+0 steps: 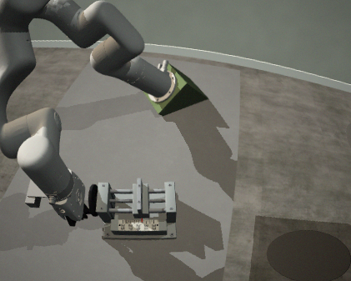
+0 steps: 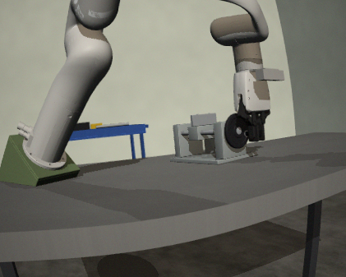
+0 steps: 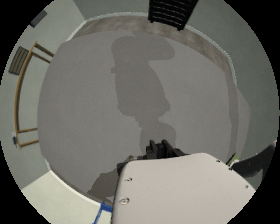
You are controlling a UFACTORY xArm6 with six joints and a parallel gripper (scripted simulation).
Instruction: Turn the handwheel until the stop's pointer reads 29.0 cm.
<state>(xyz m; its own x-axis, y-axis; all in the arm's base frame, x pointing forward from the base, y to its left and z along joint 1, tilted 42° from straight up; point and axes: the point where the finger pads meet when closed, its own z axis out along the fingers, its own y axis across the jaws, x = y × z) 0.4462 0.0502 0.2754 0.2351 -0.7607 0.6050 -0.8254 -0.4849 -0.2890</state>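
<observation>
Now: hand 20 mm to the right of the black handwheel and 10 mm past it. Also, from my hand: movable stop: 160 mm to the left, 60 mm behind, 20 mm above.
</observation>
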